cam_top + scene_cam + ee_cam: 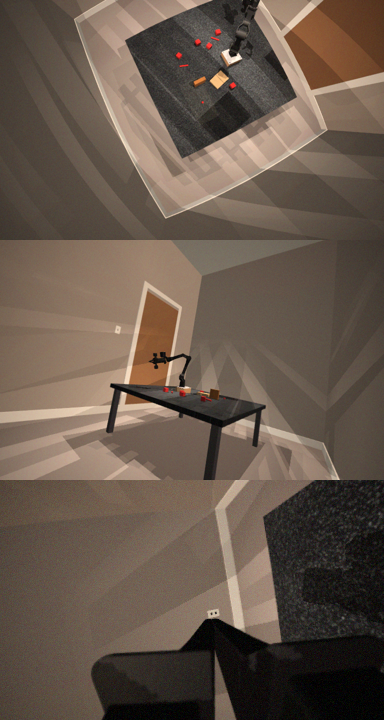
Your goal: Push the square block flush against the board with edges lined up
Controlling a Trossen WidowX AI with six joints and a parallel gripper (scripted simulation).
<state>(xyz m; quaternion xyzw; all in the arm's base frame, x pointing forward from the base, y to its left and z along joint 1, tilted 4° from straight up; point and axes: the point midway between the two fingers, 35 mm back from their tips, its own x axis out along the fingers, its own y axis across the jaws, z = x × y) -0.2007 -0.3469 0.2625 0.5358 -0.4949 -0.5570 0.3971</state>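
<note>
My gripper tip is 580 mm short of the orange-brown square block, 560 mm to the right of it and 250 mm above it. Round my gripper tip: red dot 610 mm ahead, 740 mm to the left, 290 mm below; then light tan board 400 mm ahead, 590 mm to the left, 280 mm below.
</note>
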